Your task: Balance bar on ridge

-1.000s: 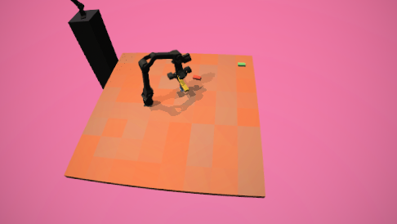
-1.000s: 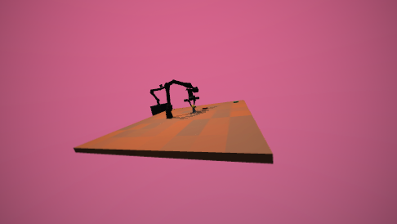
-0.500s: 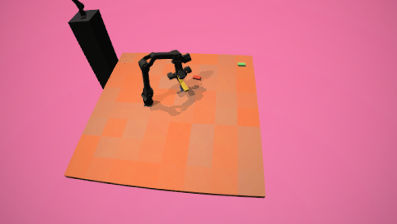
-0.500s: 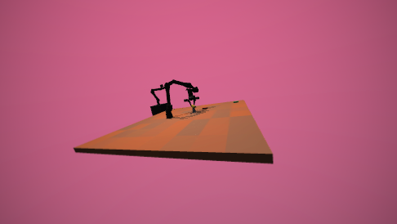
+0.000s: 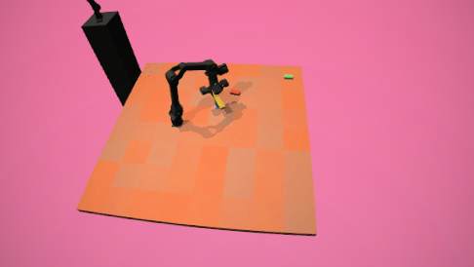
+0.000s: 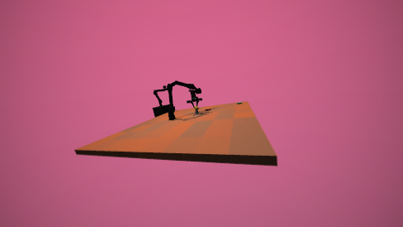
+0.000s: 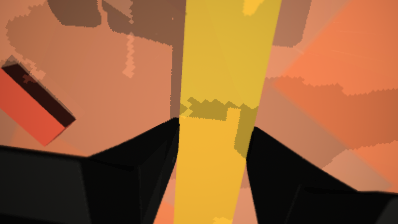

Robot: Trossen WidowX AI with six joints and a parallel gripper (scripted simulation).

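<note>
Right now the yellow bar is 10 mm ahead of my gripper tip and 20 mm to the right of it. The rest, counted from my gripper tip: small red block (120 mm ahead, 110 mm to the left, 60 mm below); then green block (510 mm ahead, 310 mm to the left, 60 mm below).
</note>
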